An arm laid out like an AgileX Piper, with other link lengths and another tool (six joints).
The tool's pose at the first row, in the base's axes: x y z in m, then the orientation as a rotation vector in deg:
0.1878 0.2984 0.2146 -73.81 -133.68 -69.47
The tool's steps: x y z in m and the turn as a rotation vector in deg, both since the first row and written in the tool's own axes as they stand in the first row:
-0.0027 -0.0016 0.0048 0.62 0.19 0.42
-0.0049 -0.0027 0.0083 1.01 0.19 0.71
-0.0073 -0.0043 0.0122 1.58 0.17 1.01
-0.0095 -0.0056 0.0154 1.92 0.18 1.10
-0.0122 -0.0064 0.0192 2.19 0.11 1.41
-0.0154 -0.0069 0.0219 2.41 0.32 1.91
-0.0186 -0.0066 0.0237 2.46 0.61 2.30
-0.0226 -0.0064 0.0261 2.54 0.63 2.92
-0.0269 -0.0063 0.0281 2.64 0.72 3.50
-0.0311 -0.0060 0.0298 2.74 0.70 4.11
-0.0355 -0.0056 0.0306 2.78 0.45 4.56
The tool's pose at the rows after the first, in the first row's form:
0.1891 0.2999 0.2092 -73.86 -133.35 -68.60
0.1902 0.3009 0.2052 -74.03 -133.20 -68.00
0.1911 0.3019 0.2005 -74.16 -133.11 -67.15
0.1920 0.3026 0.1966 -74.13 -133.12 -66.68
0.1937 0.3036 0.1923 -74.42 -132.96 -66.21
0.1958 0.3035 0.1886 -74.65 -132.42 -65.85
0.1982 0.3030 0.1859 -74.76 -131.87 -65.77
0.2012 0.3024 0.1824 -75.33 -131.31 -65.49
0.2042 0.3013 0.1789 -75.78 -130.73 -65.22
0.2073 0.3001 0.1758 -76.36 -130.21 -64.89
0.2104 0.2982 0.1732 -77.01 -129.96 -64.61

